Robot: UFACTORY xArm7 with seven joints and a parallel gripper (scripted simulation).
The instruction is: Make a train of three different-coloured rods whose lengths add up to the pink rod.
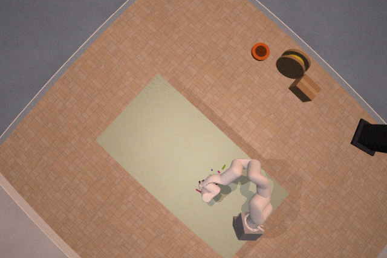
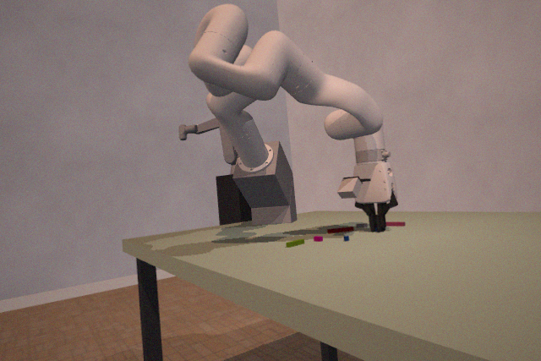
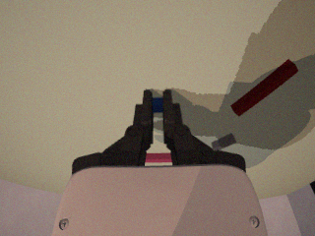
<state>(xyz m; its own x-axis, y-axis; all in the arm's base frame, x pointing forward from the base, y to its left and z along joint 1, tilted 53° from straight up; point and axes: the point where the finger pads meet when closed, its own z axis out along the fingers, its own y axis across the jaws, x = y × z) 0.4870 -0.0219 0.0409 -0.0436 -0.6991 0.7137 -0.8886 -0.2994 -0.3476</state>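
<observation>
The grey rod is 80 mm behind my hand, 70 mm to the left of it and 20 mm below it. Also, from my hand: red rod: 100 mm behind, 10 mm to the right, 20 mm below; magenta rod: 80 mm behind, 150 mm to the right, 20 mm below; pink rod: 20 mm behind, 100 mm to the left, 20 mm below.
</observation>
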